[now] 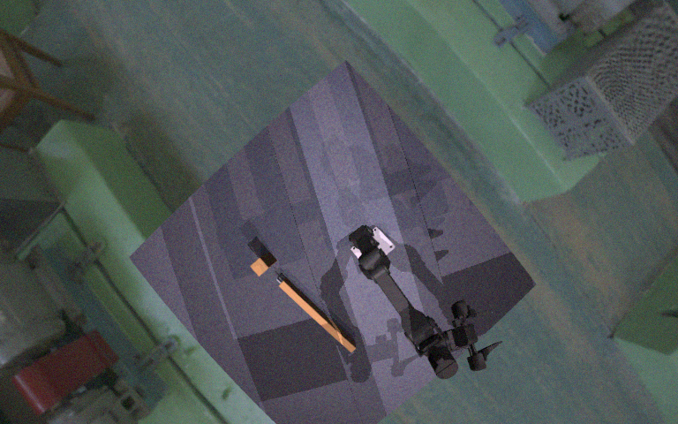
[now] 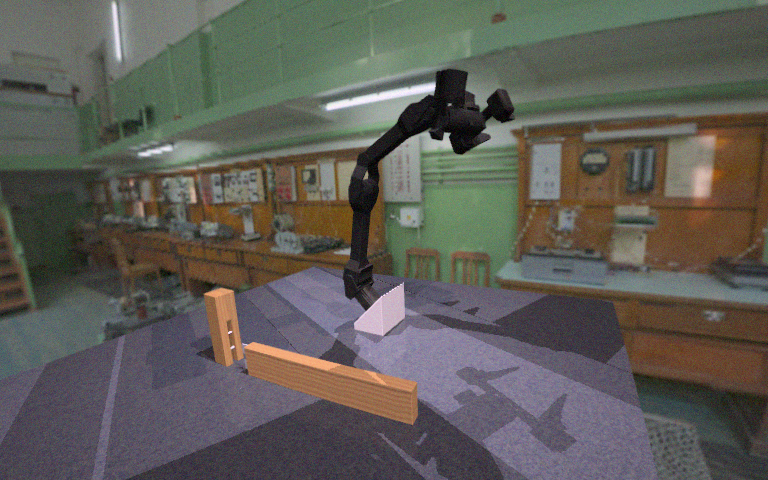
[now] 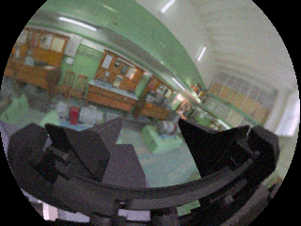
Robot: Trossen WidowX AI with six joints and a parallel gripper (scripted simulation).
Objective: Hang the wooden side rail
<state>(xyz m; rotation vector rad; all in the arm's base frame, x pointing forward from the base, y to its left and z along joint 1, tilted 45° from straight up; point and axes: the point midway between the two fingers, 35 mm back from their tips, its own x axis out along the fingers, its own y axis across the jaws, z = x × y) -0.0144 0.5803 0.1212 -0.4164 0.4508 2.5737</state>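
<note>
My gripper tip is 59 cm to the left of the wooden headboard post, 45 cm above it and 42 cm short of it.
</note>
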